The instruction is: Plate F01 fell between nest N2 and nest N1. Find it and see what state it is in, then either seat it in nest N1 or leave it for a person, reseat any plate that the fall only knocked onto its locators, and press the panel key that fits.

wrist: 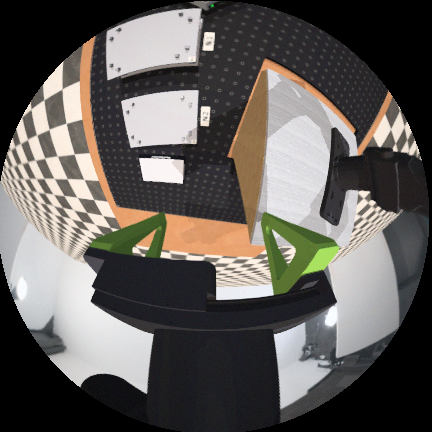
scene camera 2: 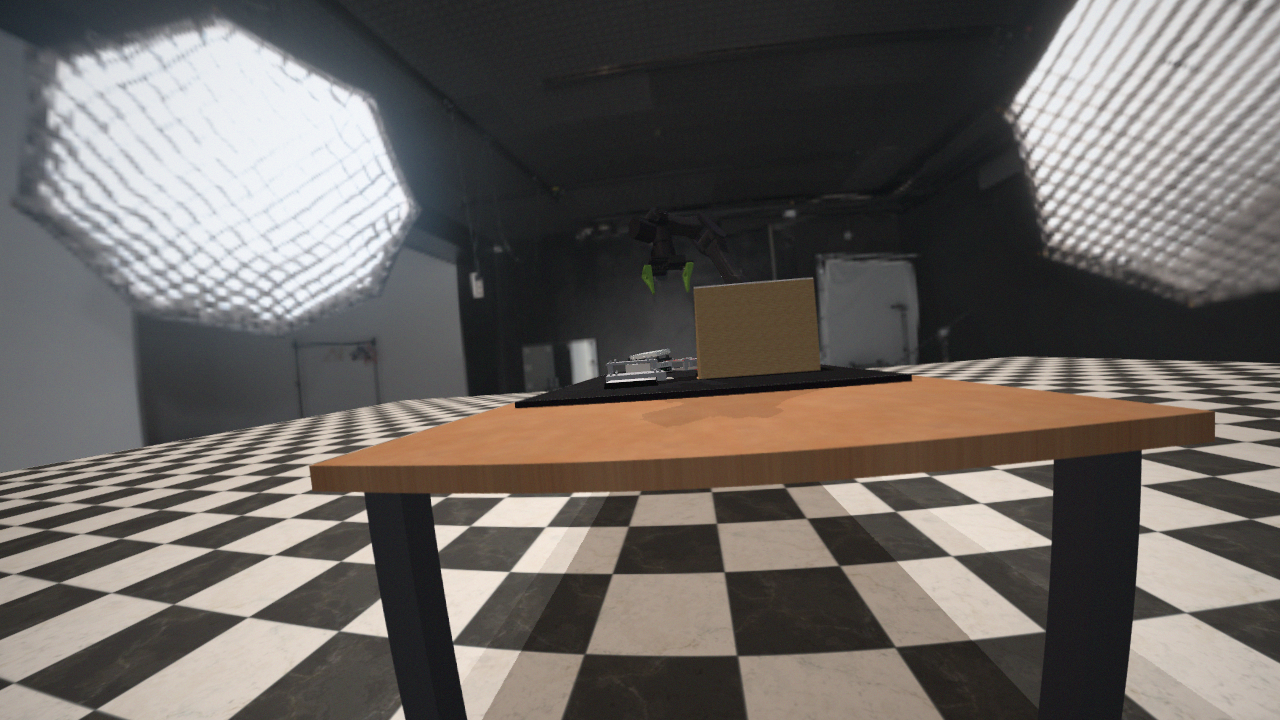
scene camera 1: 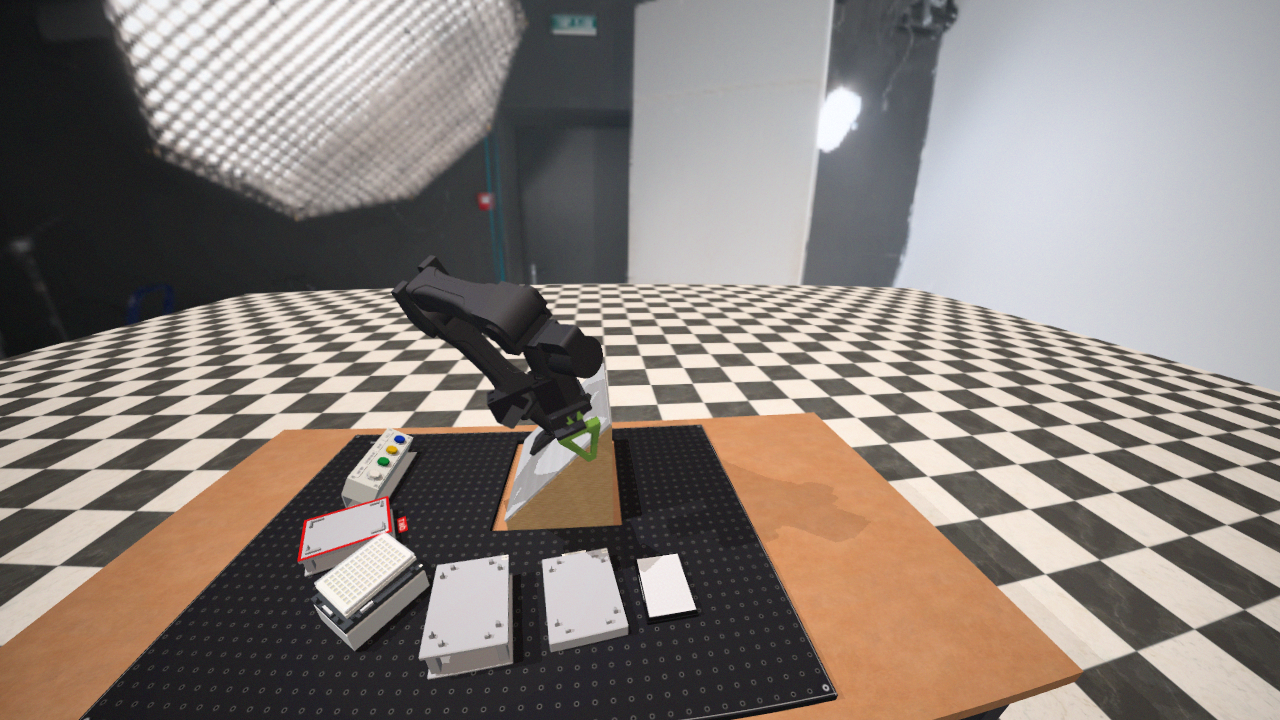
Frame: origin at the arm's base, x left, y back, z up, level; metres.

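Where they show: gripper, fingertip midpoint: (wrist: 213,217) (scene camera 2: 671,292) (scene camera 1: 585,443); arm's base, link origin: (wrist: 336,173) (scene camera 2: 757,323).
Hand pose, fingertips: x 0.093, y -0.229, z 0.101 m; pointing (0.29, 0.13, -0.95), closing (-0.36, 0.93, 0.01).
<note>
Things, the pixels of their centre, and the offset from my fingertips.
- Nest N1, body centre: (scene camera 1: 471,609) (wrist: 151,41) (scene camera 2: 631,368) dx -0.168, dy -0.175, dz -0.206 m
- nest N2, body centre: (scene camera 1: 581,593) (wrist: 158,118) (scene camera 2: 635,375) dx +0.000, dy -0.120, dz -0.222 m
- white well plate, body centre: (scene camera 1: 366,569) (scene camera 2: 649,353) dx -0.350, dy -0.153, dz -0.163 m
- key panel, body centre: (scene camera 1: 380,464) dx -0.542, dy +0.173, dz -0.197 m
- red-edged nest, body centre: (scene camera 1: 349,532) (scene camera 2: 687,363) dx -0.486, dy -0.031, dz -0.216 m
- low white-topped pad, body centre: (scene camera 1: 664,585) (scene camera 2: 631,382) (wrist: 161,168) dx +0.141, dy -0.093, dz -0.232 m
My gripper (scene camera 1: 588,454) (scene camera 2: 668,290) (wrist: 213,217) is open and empty, high above the mat beside the wedge block. Nest N1 (scene camera 1: 469,604) (wrist: 154,42) and nest N2 (scene camera 1: 583,595) (wrist: 161,119) are pale grey blocks with small corner locators and bare tops. No plate shows in the gap between them. A white well plate (scene camera 1: 366,573) (scene camera 2: 650,354) rests on another nest, left of N1 in scene camera 1, and looks tilted. I cannot read whether it is F01. The key panel (scene camera 1: 380,467) has green, yellow and blue keys.
A red-edged nest (scene camera 1: 347,530) with a red tag stands between the panel and the well plate. A low white-topped pad (scene camera 1: 666,585) (wrist: 162,170) lies beside N2. The tall wooden wedge (scene camera 1: 572,492) (scene camera 2: 757,327) (wrist: 250,145) with a grey sloping top carries the arm base.
</note>
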